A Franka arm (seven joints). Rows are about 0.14 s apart.
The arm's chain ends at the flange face. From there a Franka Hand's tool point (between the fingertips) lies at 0.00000 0.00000 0.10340 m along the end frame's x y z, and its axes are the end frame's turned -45 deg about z.
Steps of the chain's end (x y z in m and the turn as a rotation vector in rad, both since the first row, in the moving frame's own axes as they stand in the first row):
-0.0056, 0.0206, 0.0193, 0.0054, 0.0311, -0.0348
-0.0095, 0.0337, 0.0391, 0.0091, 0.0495, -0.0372
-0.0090, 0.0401, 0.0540, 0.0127, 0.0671, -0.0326
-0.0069, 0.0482, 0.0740, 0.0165, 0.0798, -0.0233
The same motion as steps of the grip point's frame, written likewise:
-0.0158, 0.0124, 0.0192, -0.0182, 0.0258, -0.0348
-0.0262, 0.0200, 0.0390, -0.0286, 0.0414, -0.0372
-0.0288, 0.0259, 0.0538, -0.0385, 0.0564, -0.0326
-0.0319, 0.0337, 0.0737, -0.0448, 0.0681, -0.0233

